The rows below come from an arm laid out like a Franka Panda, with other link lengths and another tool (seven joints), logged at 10 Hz.
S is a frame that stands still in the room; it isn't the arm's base.
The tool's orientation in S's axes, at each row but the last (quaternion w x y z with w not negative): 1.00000 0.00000 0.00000 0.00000; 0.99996 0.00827 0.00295 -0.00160; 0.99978 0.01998 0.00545 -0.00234; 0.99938 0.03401 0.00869 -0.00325; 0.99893 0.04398 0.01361 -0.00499
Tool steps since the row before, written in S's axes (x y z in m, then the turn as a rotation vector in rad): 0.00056 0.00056 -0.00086 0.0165 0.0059 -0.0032; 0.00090 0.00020 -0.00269 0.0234 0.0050 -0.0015; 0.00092 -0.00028 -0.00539 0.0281 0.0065 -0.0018; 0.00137 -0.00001 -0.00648 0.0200 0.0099 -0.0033; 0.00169 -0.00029 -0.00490 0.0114 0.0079 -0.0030
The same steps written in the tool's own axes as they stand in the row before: 0.00056 0.00056 -0.00086 0.0165 0.0059 -0.0032; 0.00092 0.00016 -0.00269 0.0234 0.0051 -0.0014; 0.00098 -0.00049 -0.00536 0.0281 0.0066 -0.0018; 0.00148 -0.00044 -0.00644 0.0200 0.0098 -0.0036; 0.00183 -0.00070 -0.00481 0.0114 0.0077 -0.0034
